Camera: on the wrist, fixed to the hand. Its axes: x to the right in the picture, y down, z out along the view.
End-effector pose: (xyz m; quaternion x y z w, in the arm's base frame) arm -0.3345 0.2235 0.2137 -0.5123 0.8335 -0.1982 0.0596
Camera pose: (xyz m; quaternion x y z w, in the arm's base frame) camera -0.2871 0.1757 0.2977 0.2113 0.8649 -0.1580 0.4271
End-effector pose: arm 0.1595 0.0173 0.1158 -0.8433 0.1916 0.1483 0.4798
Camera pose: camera 0.2304 0.0117 0.1966 -0.3125 0.6551 0.5488 0.4146
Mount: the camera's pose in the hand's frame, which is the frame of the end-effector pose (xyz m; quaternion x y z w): 0.0285 -0.0912 -0.0496 0.1917 -0.1816 0.6944 0.6694
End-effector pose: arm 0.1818 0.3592 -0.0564 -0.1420 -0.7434 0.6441 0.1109
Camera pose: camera 0.1662 0.4034 0.0405 0.4730 0.2957 -0.6765 0.4808
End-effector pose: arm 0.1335 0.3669 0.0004 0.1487 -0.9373 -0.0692 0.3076
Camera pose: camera 0.1628 0.2696 0.0358 -0.5049 -0.7998 0.3199 0.0552
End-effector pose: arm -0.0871 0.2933 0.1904 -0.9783 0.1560 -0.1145 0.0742
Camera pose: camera -0.0467 0.3644 0.2604 -0.5531 0.7483 0.1226 0.3450
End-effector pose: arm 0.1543 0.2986 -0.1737 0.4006 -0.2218 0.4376 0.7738
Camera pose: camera 0.2467 0.3262 -0.2216 0.3420 -0.4833 0.8000 0.0970
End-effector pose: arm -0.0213 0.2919 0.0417 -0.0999 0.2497 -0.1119 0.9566
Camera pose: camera -0.0368 0.1906 0.0088 0.2696 0.0414 0.5596 0.7826
